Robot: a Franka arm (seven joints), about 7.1 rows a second.
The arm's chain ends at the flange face. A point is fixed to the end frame.
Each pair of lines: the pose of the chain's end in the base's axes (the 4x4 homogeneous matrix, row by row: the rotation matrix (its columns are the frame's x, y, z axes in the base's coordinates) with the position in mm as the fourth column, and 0 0 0 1 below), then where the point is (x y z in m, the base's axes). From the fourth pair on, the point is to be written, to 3 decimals.
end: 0.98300, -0.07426, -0.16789, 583.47; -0.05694, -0.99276, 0.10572, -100.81; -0.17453, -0.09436, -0.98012, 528.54; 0, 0, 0, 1
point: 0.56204 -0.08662 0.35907
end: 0.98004, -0.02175, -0.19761, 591.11; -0.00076, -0.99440, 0.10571, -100.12; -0.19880, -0.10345, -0.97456, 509.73; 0, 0, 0, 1
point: 0.56475 -0.08551 0.34099
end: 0.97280, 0.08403, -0.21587, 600.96; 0.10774, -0.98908, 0.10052, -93.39; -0.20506, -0.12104, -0.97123, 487.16; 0, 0, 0, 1
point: 0.57179 -0.07881 0.31888
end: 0.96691, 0.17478, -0.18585, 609.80; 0.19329, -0.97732, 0.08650, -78.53; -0.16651, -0.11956, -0.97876, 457.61; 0, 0, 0, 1
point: 0.586 -0.066 0.288
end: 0.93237, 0.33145, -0.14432, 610.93; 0.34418, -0.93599, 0.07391, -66.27; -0.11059, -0.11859, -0.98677, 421.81; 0, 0, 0, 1
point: 0.595 -0.054 0.252
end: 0.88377, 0.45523, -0.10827, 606.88; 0.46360, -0.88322, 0.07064, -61.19; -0.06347, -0.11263, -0.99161, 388.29; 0, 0, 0, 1
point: 0.597 -0.049 0.218
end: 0.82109, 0.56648, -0.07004, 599.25; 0.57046, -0.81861, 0.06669, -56.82; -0.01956, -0.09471, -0.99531, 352.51; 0, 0, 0, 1
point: 0.596 -0.044 0.182
